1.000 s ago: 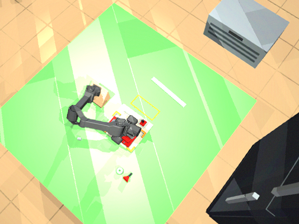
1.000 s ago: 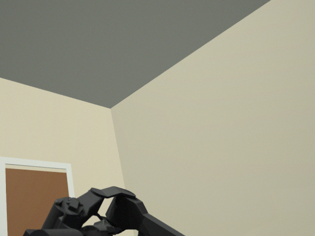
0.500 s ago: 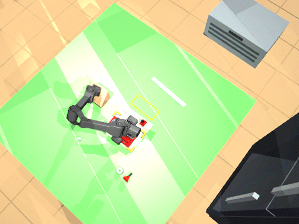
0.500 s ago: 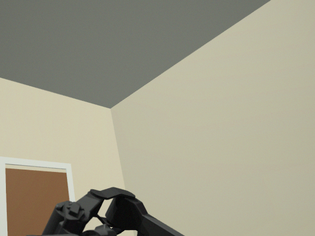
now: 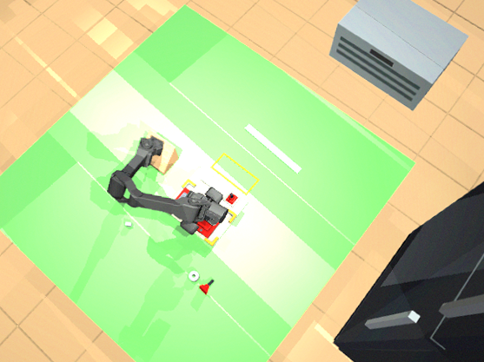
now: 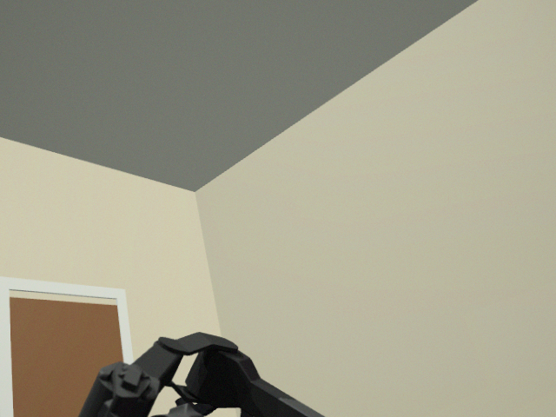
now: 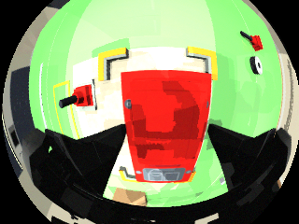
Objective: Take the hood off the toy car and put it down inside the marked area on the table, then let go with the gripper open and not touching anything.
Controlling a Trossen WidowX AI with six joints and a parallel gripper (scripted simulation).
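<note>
The red hood is right at my gripper tip.
</note>
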